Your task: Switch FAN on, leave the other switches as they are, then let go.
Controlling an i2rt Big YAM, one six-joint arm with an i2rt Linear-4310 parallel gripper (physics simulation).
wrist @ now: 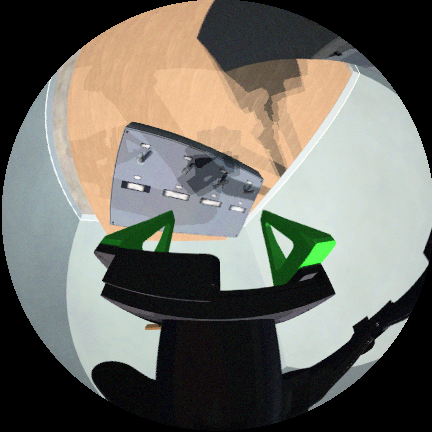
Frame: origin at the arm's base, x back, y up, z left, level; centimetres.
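Where they show: gripper, fingertip midpoint: (217, 214).
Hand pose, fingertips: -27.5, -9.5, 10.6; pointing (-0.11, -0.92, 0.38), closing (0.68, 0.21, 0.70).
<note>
After its pixels a point has its place, as x, y, z.
A grey switch panel (150, 212) @[-51.5, -26.2, 10.4] lies left of the centre in the wrist view, with a row of toggle levers and a row of labels below them. The lettering is too blurred to read. The leftmost switch, FAN (144, 156) @[-37.3, -29.6, 2.1], has a small lever close to the upper small plate; its exact lean is hard to tell. The other levers (189, 167) @[-34.2, -29.5, 13.3] (221, 179) @[-33.0, -30.5, 24.5] (248, 187) @[-30.8, -33.7, 37.9] stand to its right, partly in shadow. My gripper (217, 214) @[-27.5, -9.5, 10.6] is open and empty, its green fingertips wide apart. It is apart from the levers, with its fingertips near the panel's lower edge in the view.
The panel stands on a wooden table top (120, 90) @[-28.7, -42.2, -13.8], whose edge runs down the right and left sides. A large dark slab (270, 35) juts in at the top. Arm shadows fall over the table and panel. Dark arm parts (372, 327) show at the lower right.
</note>
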